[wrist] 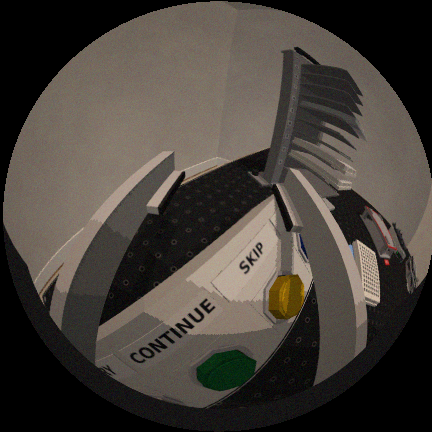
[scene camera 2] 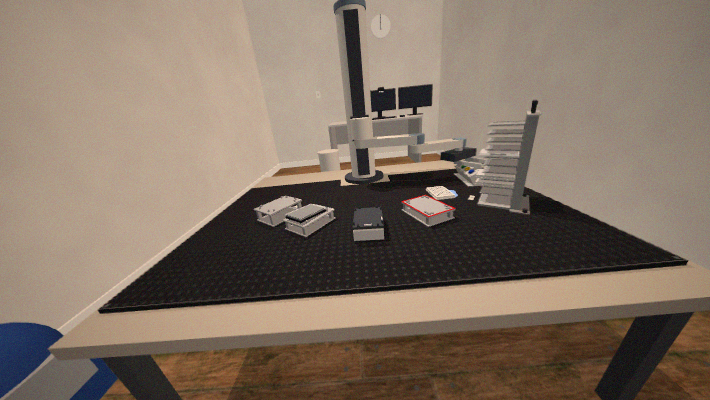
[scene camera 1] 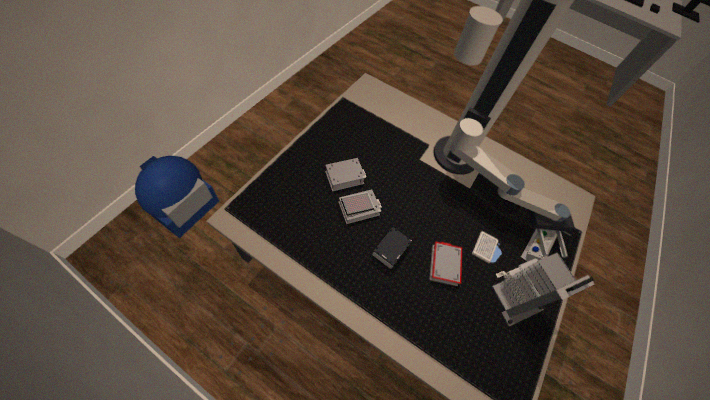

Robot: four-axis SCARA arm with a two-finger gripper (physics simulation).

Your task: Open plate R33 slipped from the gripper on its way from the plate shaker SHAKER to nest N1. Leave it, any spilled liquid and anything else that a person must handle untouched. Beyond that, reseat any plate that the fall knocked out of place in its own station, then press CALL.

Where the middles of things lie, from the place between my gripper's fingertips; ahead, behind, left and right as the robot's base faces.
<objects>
Right now my hand is 70 mm to the left of the yellow SKIP button point(wrist: 286, 295), 50 mm past it and 30 mm above it. Also, from my hand: green CONTINUE button point(wrist: 223, 370) 100 mm behind, 60 mm to the right, 30 mm below; then black shaker point(scene camera 2: 368, 224) 610 mm to the right, 360 mm ahead, 60 mm below.
</objects>
